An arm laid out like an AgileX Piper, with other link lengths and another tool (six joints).
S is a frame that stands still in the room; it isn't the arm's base.
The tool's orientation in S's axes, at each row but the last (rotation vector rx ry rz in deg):
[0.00, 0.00, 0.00]
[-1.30, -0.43, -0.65]
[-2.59, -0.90, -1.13]
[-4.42, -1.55, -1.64]
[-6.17, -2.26, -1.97]
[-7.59, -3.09, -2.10]
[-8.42, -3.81, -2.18]
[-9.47, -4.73, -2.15]
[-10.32, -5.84, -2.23]
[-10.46, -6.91, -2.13]
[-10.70, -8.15, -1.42]
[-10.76, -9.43, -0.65]
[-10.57, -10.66, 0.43]
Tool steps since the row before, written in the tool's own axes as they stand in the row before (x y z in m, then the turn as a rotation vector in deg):
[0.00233, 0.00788, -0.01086, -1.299, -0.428, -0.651]
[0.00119, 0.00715, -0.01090, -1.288, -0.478, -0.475]
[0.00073, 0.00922, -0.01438, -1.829, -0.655, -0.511]
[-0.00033, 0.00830, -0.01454, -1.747, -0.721, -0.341]
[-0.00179, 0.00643, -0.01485, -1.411, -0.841, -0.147]
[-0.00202, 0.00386, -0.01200, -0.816, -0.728, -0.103]
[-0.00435, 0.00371, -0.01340, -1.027, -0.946, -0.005]
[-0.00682, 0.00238, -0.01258, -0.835, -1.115, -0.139]
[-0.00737, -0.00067, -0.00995, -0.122, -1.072, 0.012]
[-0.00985, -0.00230, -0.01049, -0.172, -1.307, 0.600]
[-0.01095, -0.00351, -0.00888, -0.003, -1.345, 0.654]
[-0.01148, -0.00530, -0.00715, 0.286, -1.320, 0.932]
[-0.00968, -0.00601, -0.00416, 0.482, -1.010, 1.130]
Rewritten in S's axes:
[0.00233, 0.00788, -0.01086, -1.299, -0.428, -0.651]
[0.00135, 0.00689, -0.01105, -1.290, -0.474, -0.474]
[0.00113, 0.00854, -0.01477, -1.834, -0.642, -0.510]
[0.00029, 0.00716, -0.01514, -1.758, -0.697, -0.334]
[-0.00100, 0.00484, -0.01551, -1.434, -0.806, -0.114]
[-0.00125, 0.00229, -0.01250, -0.838, -0.708, -0.052]
[-0.00333, 0.00183, -0.01406, -1.064, -0.902, 0.061]
[-0.00569, 0.00047, -0.01333, -0.870, -1.097, -0.026]
[-0.00639, -0.00224, -0.01039, -0.174, -1.048, 0.189]
[-0.00866, -0.00393, -0.01104, -0.303, -1.170, 0.798]
[-0.00974, -0.00498, -0.00956, -0.144, -1.199, 0.882]
[-0.01031, -0.00659, -0.00783, 0.096, -1.121, 1.194]
[-0.00880, -0.00690, -0.00469, 0.255, -0.776, 1.365]

